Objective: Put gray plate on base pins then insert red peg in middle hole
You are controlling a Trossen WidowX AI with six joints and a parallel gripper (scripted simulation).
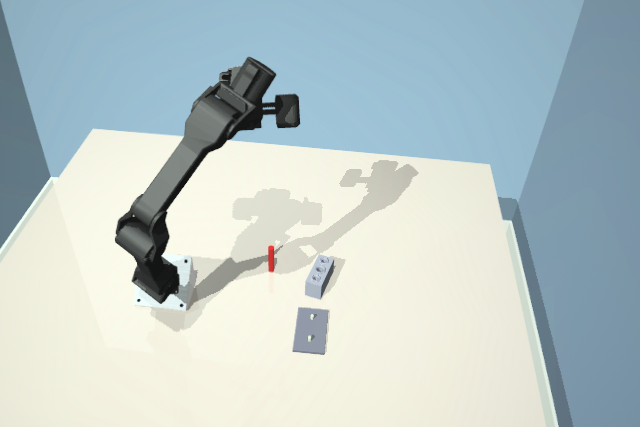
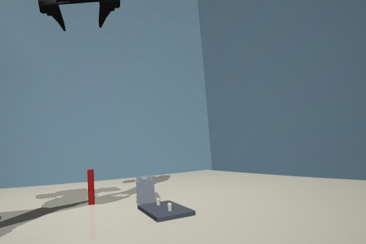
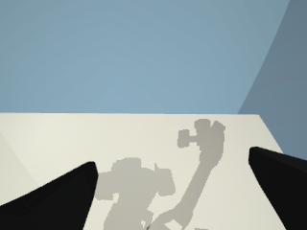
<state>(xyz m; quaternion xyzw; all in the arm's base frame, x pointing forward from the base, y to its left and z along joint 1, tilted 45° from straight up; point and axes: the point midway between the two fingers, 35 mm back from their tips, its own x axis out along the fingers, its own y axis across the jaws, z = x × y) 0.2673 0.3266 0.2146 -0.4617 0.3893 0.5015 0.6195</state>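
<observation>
The gray plate is 13 cm ahead of my gripper tip, 7 cm to the right of it and 41 cm below it. Round my gripper tip: dark base (11 cm ahead, 21 cm to the right, 44 cm below); red peg (1 cm ahead, 2 cm to the right, 41 cm below).
</observation>
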